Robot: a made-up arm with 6 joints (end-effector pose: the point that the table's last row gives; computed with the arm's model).
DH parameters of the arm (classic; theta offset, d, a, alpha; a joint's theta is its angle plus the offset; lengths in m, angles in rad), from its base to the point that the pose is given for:
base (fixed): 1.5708 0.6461 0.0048 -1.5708
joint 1: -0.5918 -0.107 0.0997 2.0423
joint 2: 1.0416 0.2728 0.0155 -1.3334
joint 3: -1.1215 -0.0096 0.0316 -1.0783
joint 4: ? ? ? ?
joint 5: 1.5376 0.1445 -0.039 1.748
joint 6: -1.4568 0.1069 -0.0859 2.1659
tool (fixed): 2.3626 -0.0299 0 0
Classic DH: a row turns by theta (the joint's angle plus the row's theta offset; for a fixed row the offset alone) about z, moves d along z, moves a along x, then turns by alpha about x.
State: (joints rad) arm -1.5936 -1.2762 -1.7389 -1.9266 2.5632 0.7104
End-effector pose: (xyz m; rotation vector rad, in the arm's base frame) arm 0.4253 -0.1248 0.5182 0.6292 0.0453 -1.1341
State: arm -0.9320 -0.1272 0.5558 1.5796 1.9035 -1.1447
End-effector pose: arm 0.3095 -0.3614 0.6668 0.8474 1.4329 -1.3271
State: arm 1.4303 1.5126 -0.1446 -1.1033 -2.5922 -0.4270
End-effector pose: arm 0.0364 0.4787 0.5675 -0.4619 -1.5634 2.2689
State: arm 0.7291 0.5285 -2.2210 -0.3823 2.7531 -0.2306
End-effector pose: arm 0.0439 0.3310 0.8685 0.5414 -0.8382 1.4321
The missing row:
joint 4: -1.3748 -0.1685 0.0129 1.7001
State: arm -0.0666 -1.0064 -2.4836 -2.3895 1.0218 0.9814
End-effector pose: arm 0.4554 0.0755 0.7597 -1.0983 -0.8500 0.0083
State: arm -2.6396 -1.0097 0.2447 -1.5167 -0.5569 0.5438
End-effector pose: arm 0.5089 0.1153 0.5665 2.3340 0.9330 0.4260
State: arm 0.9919 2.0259 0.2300 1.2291 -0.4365 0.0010
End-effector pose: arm 0.3607 0.4667 1.0298 -1.7638 -1.4977 -0.0850
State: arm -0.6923 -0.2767 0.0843 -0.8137 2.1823 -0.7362
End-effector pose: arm 0.3202 -0.0061 0.8747 -1.4369 -2.4292 -0.3907
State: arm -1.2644 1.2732 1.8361 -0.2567 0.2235 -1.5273
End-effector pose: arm 0.2820 -0.4201 0.5990 0.7493 0.1340 0.2314
